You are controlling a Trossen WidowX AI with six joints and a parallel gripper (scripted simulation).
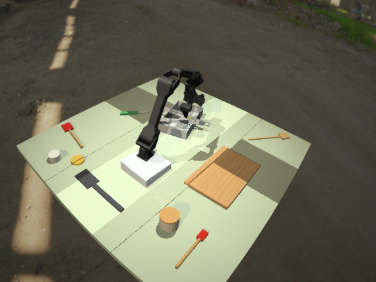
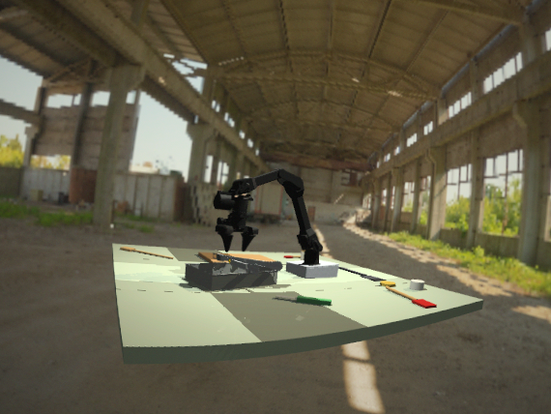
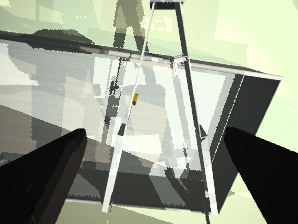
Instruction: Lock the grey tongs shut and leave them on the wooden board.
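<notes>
The yellow slider lies 20 mm ahead of my gripper tip, 10 mm to the right of it and 40 mm below it. Also, from my gripper tip: green-handled tool: 50 mm behind, 340 mm to the left, 100 mm below; wooden board: 230 mm behind, 350 mm to the right, 100 mm below; roasting tin: 40 mm ahead, 50 mm to the left, 80 mm below.
</notes>
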